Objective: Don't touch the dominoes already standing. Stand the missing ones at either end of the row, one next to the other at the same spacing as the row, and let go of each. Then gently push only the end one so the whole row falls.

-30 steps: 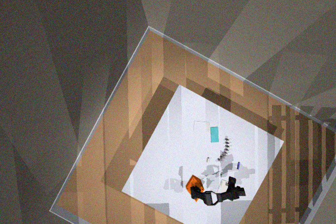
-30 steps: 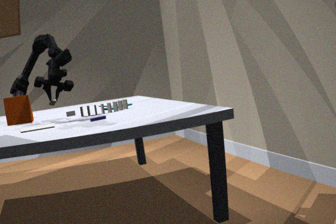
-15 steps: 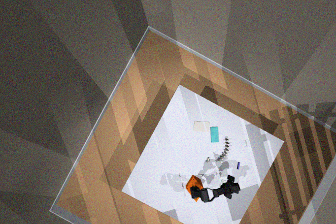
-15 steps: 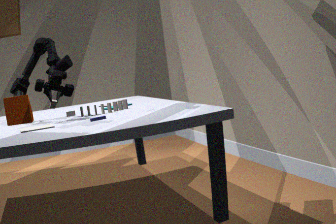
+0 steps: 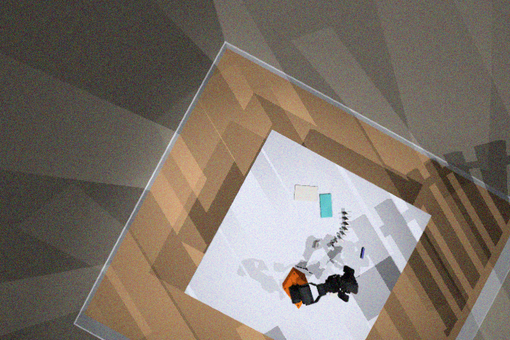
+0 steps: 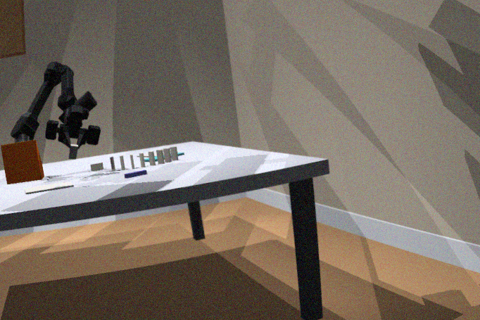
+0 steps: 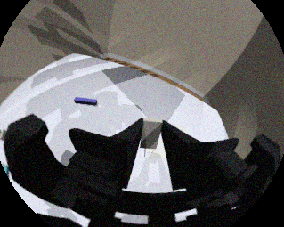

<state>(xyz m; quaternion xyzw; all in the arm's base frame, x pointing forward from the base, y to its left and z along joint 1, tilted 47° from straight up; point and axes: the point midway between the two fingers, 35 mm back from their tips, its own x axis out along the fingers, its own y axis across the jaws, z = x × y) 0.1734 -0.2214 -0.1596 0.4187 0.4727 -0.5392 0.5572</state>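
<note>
Now: the cream card 110 mm below my gripper tip, 110 mm behind it and 10 mm to the right of it. From my gripper tip the other things lie so: blue domino (170 mm ahead, 100 mm below, 70 mm to the right); then teal card (390 mm ahead, 300 mm to the left, 110 mm below).
</note>
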